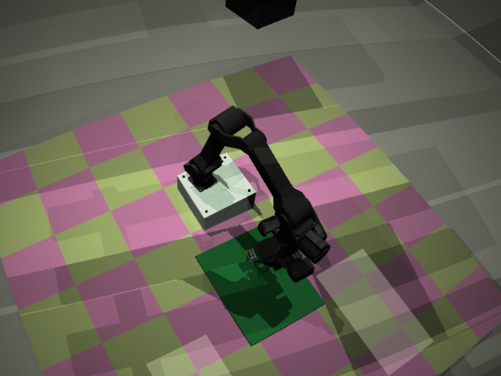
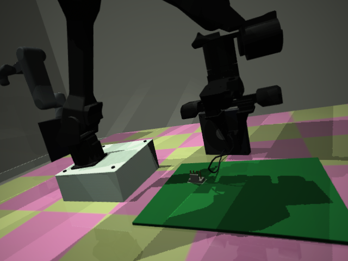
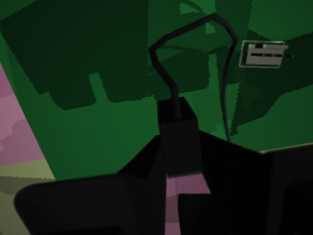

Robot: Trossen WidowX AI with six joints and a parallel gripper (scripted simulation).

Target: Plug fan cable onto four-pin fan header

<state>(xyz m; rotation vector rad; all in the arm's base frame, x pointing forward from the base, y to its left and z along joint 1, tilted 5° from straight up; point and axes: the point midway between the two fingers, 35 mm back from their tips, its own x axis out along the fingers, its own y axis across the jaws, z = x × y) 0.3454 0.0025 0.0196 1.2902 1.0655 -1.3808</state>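
Now: the green board 80 mm below my gripper tip, 50 mm to the right of it and 10 mm behind it. Round my gripper tip: dark fan plug 10 mm to the right, 10 mm above; then black square fan 130 mm to the left, 30 mm behind, 10 mm below.
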